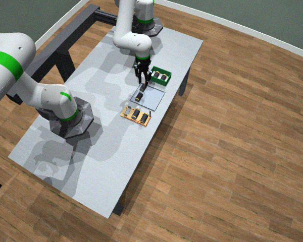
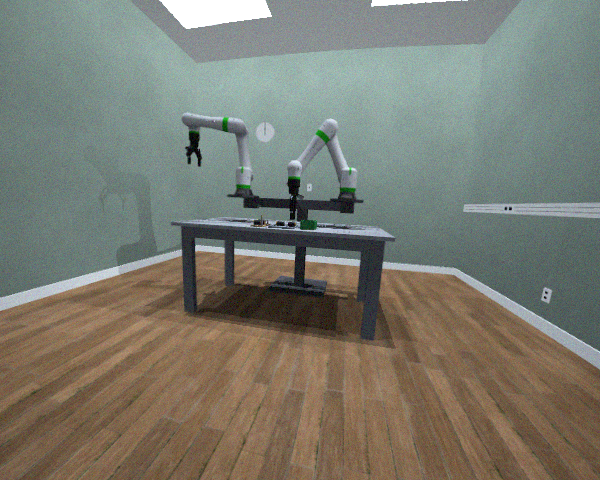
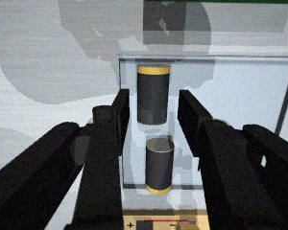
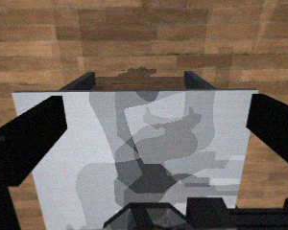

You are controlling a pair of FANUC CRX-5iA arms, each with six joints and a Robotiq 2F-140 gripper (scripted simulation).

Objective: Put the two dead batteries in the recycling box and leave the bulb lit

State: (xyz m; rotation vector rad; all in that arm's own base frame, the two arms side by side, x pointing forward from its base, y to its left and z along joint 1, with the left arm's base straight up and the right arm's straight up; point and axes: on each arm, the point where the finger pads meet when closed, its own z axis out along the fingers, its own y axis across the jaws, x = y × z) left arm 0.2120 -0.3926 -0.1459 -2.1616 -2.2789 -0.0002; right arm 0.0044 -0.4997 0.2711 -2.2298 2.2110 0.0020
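Observation:
The tray lies 80 mm below my left hand, 60 mm ahead of it and 50 mm to the right of it. From my left hand the other things lie so: green recycling box 140 mm to the left, 70 mm below, 60 mm ahead.

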